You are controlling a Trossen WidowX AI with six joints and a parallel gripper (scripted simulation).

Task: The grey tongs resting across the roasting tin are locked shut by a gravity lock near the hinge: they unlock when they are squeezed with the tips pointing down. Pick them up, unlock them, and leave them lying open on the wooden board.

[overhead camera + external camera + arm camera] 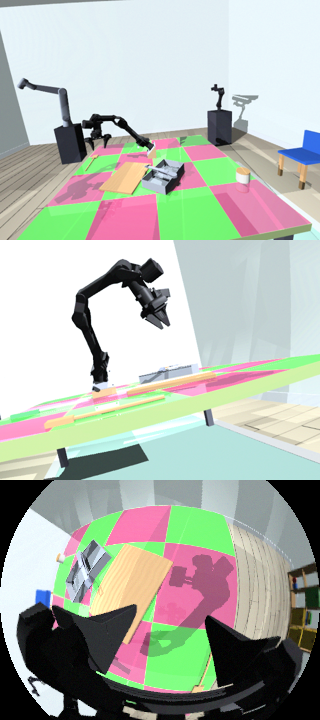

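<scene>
My gripper tip is 450 mm to the right of the roasting tin, 190 mm above it and 150 mm short of it. Round my gripper tip: wooden board 210 mm below, 190 mm to the left, 60 mm ahead; tan lid 920 mm to the left, 330 mm ahead, 180 mm below.
</scene>
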